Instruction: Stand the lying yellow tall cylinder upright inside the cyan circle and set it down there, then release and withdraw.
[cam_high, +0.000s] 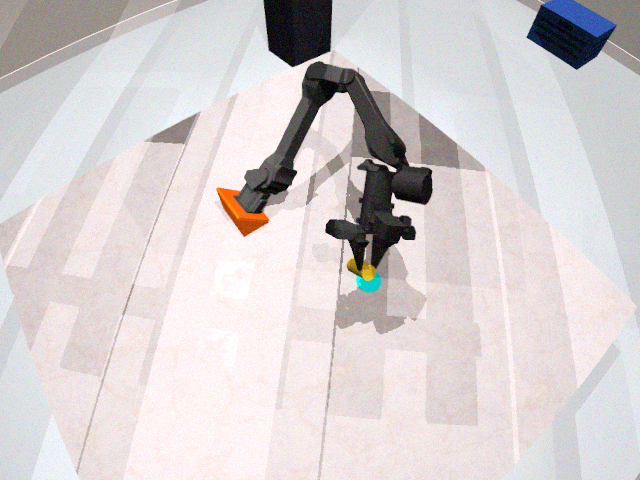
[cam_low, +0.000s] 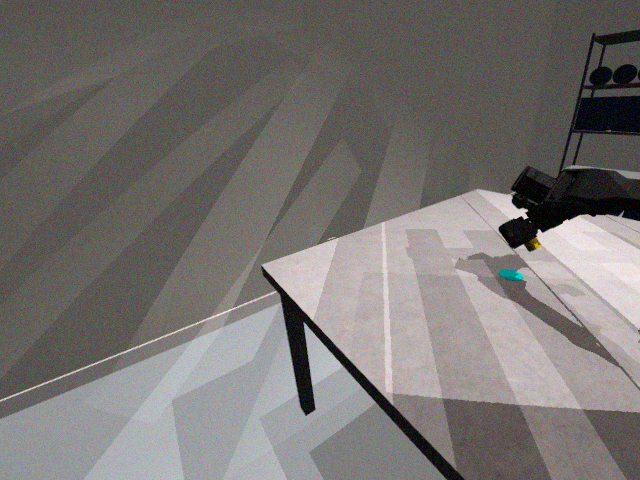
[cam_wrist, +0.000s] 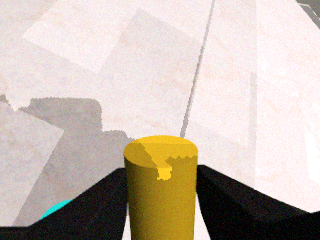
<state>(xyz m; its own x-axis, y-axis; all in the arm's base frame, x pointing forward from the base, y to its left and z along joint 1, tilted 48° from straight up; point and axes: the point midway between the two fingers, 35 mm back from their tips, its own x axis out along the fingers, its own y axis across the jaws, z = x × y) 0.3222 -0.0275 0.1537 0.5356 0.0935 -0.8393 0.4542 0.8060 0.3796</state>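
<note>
My gripper tip is now 120 mm above the cyan circle, 30 mm to the right of it and 10 mm past it. Also, from my gripper tip: yellow tall cylinder: 20 mm below, 10 mm behind.
</note>
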